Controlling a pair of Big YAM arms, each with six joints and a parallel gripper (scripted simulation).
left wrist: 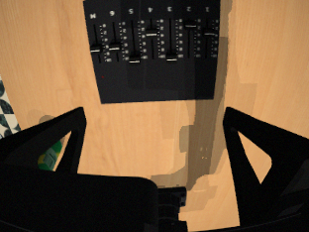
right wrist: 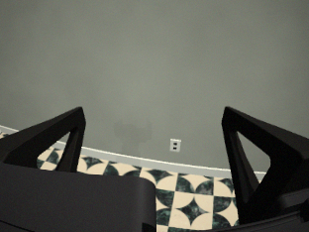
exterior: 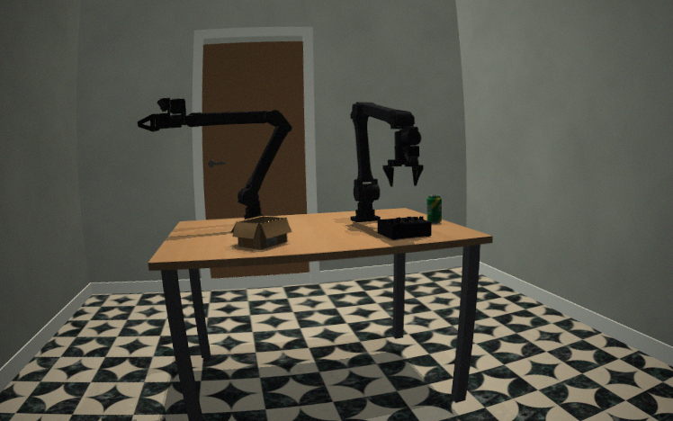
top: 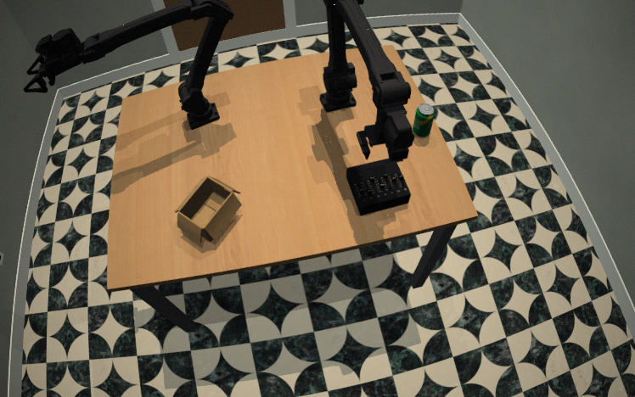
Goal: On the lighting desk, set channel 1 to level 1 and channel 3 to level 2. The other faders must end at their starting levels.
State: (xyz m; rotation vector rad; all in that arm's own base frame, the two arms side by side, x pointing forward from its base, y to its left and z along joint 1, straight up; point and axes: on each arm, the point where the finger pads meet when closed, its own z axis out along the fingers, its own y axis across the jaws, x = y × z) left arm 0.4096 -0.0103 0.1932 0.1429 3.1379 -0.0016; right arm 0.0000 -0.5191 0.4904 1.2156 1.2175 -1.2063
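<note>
Now: the channel 1 fader knob 13 cm below my left hand, 6 cm to the right of it and 4 cm ahead of it. Round my left hand: channel 2 cap: 13 cm below, 4 cm to the right, 4 cm ahead; then channel 3 knob: 13 cm below, 2 cm to the right; then channel 4 fader cap: 13 cm below, 2 cm ahead, 1 cm to the left.
</note>
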